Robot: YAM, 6 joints.
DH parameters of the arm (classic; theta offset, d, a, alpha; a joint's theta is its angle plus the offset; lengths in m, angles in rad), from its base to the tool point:
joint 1: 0 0.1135 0.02 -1.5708
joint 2: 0 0 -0.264 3.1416
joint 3: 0.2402 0 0.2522 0
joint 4: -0.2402 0 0.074 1.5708
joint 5: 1.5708 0 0 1.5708
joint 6: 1.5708 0.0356 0 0
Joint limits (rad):
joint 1: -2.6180..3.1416
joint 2: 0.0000..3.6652
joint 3: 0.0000..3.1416
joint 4: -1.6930..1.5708
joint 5: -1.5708..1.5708
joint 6: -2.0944..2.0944
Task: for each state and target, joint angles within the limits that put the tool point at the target. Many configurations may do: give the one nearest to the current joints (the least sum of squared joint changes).
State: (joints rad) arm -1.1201 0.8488 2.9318 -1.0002 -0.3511 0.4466
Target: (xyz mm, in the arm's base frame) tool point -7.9 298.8 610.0
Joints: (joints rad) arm -1.5029 0.9097 3.0035 -0.6895 -0.3556 0.4466
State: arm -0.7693 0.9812 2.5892 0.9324 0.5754 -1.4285
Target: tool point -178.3 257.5 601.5
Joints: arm -1.0295 0.9337 2.5816 1.1361 0.6009 -1.4285
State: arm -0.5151 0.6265 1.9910 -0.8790 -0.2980 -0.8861
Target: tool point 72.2 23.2 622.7
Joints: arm 0.0755 1.0883 2.1068 -0.6750 -0.5199 -0.8861
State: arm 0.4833 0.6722 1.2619 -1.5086 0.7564 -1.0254
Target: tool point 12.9 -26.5 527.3
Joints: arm 0.5000 0.7822 1.8196 -1.1838 0.9737 -1.0254
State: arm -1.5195 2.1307 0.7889 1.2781 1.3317 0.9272
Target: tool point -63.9 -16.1 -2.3
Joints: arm -2.3261 2.5683 0.0000 0.8274 1.4912 0.9272
